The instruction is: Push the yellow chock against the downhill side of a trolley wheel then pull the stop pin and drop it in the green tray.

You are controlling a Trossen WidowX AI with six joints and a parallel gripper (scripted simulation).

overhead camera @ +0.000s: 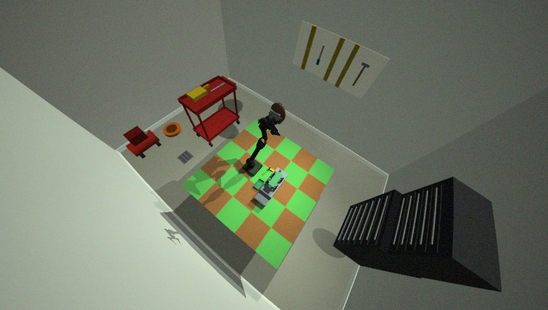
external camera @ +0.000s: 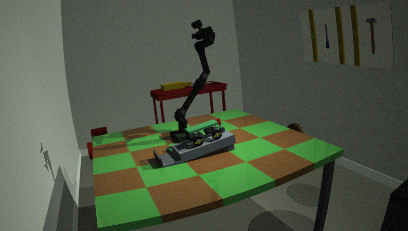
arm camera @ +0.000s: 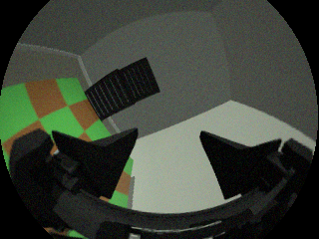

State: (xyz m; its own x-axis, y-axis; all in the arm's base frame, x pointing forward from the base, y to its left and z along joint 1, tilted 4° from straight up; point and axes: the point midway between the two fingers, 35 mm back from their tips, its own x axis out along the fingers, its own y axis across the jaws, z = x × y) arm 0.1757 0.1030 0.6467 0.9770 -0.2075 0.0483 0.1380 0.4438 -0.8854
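Right now the yellow chock is 660 mm below my gripper tip, 20 mm to the right of it and 20 mm ahead of it. From my gripper tip the other things lie so: grey ramp (630 mm below, 150 mm ahead, 140 mm to the right); red-headed stop pin (550 mm below, 130 mm ahead, 20 mm to the right); trolley (570 mm below, 150 mm ahead, 140 mm to the right).
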